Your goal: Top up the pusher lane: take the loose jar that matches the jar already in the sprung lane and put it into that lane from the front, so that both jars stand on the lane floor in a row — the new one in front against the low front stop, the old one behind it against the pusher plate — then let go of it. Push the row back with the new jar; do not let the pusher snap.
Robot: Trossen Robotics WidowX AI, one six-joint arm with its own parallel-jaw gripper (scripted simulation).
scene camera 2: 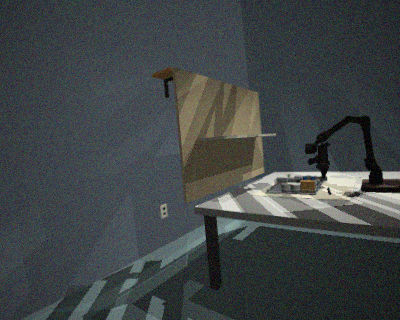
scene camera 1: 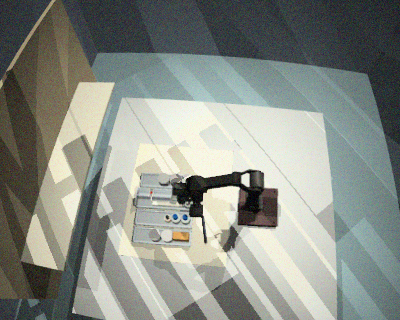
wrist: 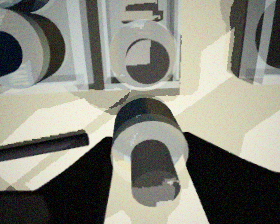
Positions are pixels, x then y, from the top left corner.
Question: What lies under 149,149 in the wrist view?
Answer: A pale grey jar.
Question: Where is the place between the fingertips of my gripper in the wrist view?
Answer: At 147,141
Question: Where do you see a pale grey jar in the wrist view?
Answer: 143,55
